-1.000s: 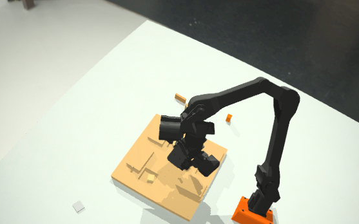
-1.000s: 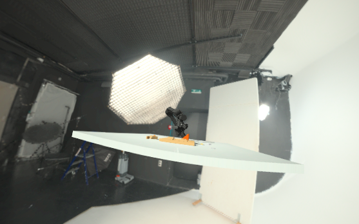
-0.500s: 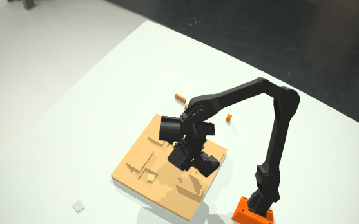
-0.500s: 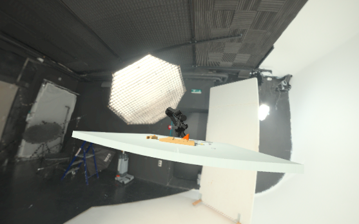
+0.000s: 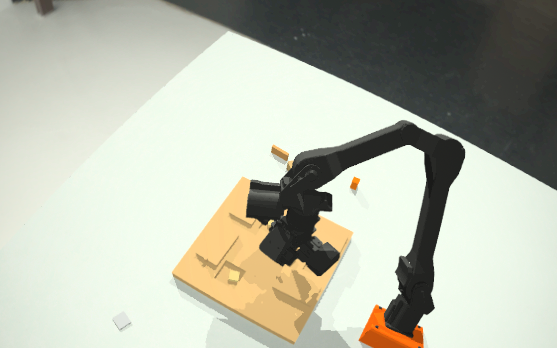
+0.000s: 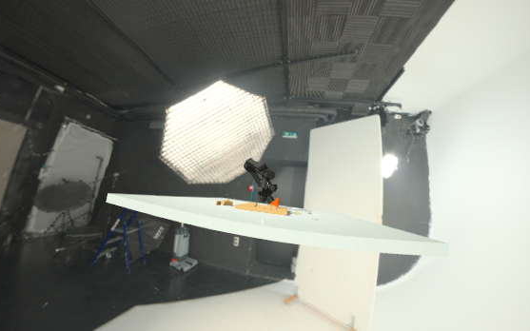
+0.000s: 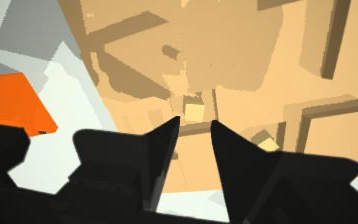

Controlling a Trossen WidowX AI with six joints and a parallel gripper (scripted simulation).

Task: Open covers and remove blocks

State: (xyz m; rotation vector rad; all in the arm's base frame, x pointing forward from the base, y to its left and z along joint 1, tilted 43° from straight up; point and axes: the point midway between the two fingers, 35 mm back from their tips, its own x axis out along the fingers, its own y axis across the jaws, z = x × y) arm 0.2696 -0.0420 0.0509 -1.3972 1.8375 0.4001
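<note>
Right now the tan puzzle board is 40 mm ahead of my gripper tip, 20 mm below it and 10 mm to the right of it. The rest, counted from my gripper tip: orange block (260 mm to the right, 70 mm behind, 30 mm below); tan bar (260 mm to the right, 130 mm ahead, 30 mm below); tan box (230 mm to the right, 60 mm ahead, 30 mm below).
</note>
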